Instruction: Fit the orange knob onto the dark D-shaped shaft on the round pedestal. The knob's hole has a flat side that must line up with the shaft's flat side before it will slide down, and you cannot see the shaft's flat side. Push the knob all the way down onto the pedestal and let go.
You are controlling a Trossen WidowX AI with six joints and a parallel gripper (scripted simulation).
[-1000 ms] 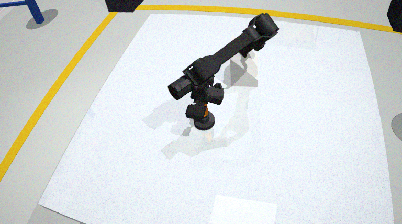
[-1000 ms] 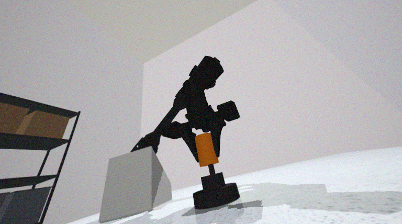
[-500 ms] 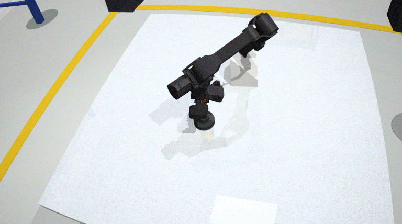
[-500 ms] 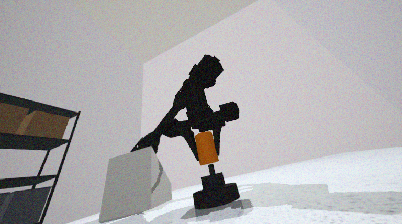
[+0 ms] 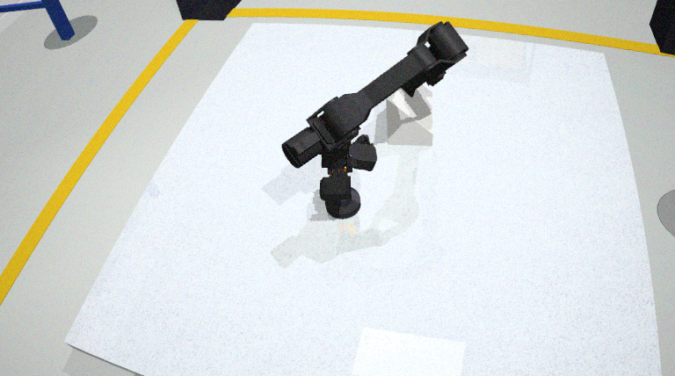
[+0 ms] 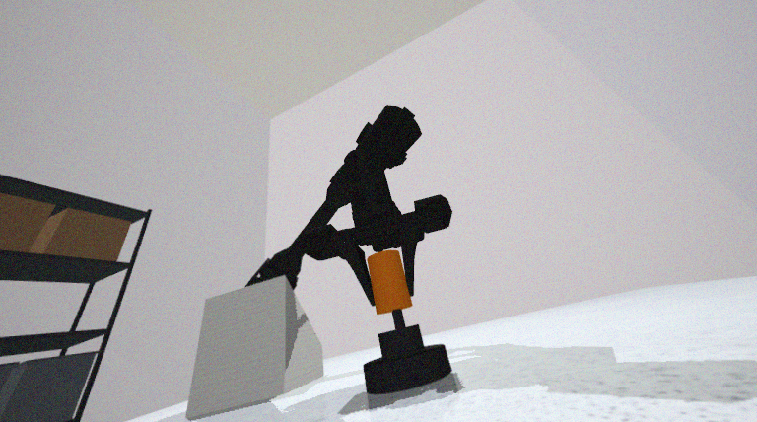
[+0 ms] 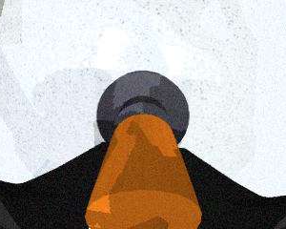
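Right now the orange knob is 2 cm above my gripper tip. From my gripper tip the other things lie so: round pedestal (4 cm below).
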